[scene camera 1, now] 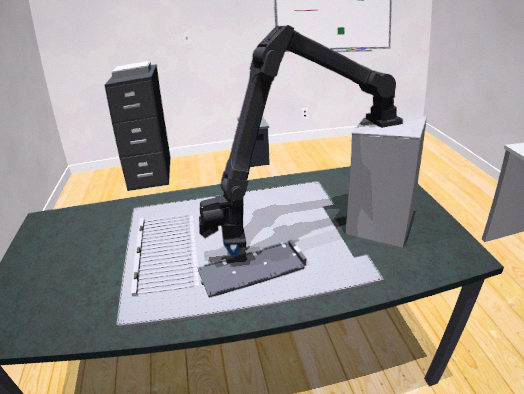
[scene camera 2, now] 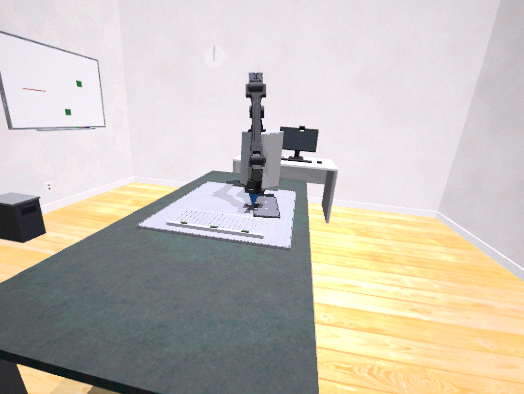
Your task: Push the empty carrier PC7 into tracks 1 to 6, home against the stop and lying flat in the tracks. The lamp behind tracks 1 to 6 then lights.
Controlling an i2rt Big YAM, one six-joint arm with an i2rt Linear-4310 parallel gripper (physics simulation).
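Places are measured from the arm's base along level axes (x ahead, y left, z up), in millimetres.
Where they show: gripper, fingertip midpoint: [scene camera 1: 233,256] [scene camera 2: 252,205]; arm's base, origin of the base link: [scene camera 1: 384,120].
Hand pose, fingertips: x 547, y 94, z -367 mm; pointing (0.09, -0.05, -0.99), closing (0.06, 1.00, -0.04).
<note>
Things, the pixels of their centre, and the offset from my fingertips. "*": a spot on its surface instead. Level surfaces: height alone.
- carrier PC7, body centre: [scene camera 1: 251,266] [scene camera 2: 266,204] dy +66, dx -45, dz +3 mm
- tracks' entry strip, surface spot: [scene camera 1: 194,250] * dy -81, dx +125, dz -12 mm
- white stop strip, surface spot: [scene camera 1: 137,262] [scene camera 2: 229,229] * dy -41, dx +321, dz +4 mm
- perforated white board, its level: dz -14 mm
- dark green table, its level: dz -25 mm
The carrier PC7 [scene camera 1: 255,272] [scene camera 2: 270,207] is a dark grey plate with small white marks and a raised bar at its right end in scene camera 1. It lies on the white board, askew to the tracks, its left end close beside the tracks' entry strip [scene camera 1: 194,250]. The track bed has a white stop strip [scene camera 1: 137,262] [scene camera 2: 229,230] with three dark green lamps. Track numbers cannot be read. My gripper [scene camera 1: 234,255] [scene camera 2: 253,205] is shut and empty, its blue fingertips low at the carrier's far long edge, left of its middle. Whether they touch is unclear.
The perforated white board [scene camera 1: 310,295] [scene camera 2: 200,193] lies on the dark green table [scene camera 1: 65,260] [scene camera 2: 165,310]. The arm's grey pedestal [scene camera 1: 380,190] [scene camera 2: 272,160] stands at the right in scene camera 1. The forearm hangs over the board.
</note>
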